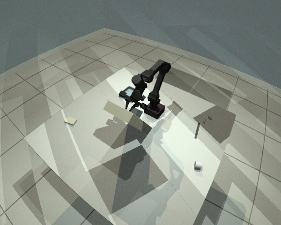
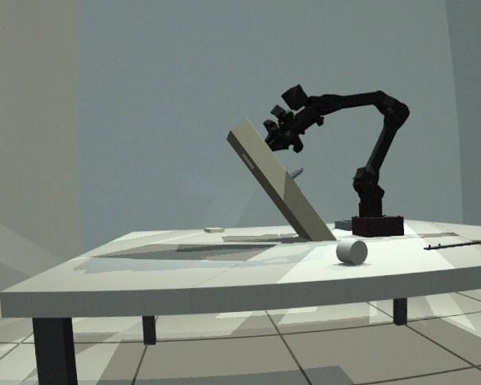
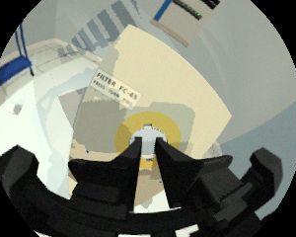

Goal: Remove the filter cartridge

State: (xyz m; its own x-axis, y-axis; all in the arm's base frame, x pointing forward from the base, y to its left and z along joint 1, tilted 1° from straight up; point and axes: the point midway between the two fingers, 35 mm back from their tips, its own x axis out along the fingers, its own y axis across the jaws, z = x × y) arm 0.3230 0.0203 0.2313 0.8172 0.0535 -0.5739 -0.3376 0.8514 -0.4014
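The round filter cartridge is 1 cm ahead of my gripper tip and 1 cm below it. From my gripper tip the other things lie so: tan pad (16 cm ahead, 46 cm to the right, 27 cm below); then tray (40 cm behind, 31 cm to the right, 26 cm below).
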